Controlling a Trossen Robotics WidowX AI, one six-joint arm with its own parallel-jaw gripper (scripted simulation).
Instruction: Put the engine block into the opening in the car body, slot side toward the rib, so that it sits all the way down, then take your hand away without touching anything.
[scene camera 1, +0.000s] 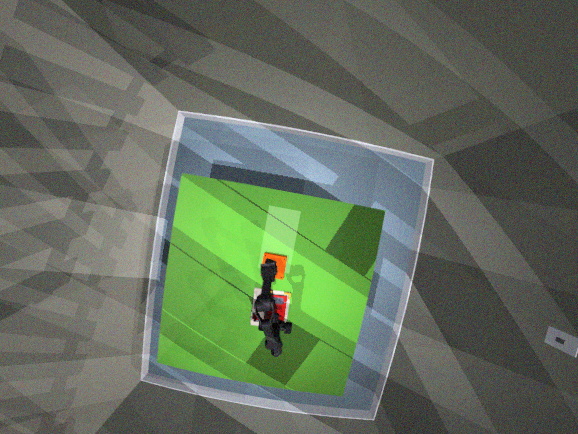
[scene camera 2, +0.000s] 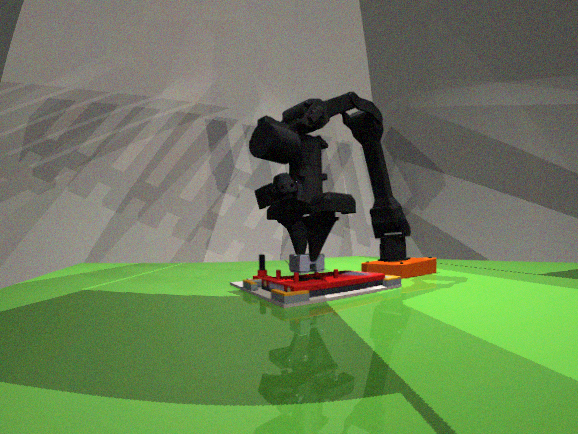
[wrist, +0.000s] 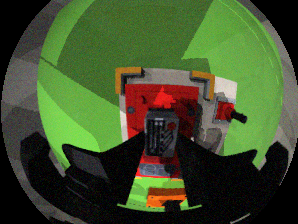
Labels:
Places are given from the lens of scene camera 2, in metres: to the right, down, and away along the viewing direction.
my gripper (scene camera 2: 306, 260): 0.03, 0.07, 0.47
red car body (scene camera 2: 318, 284): 0.04, 0.10, 0.41

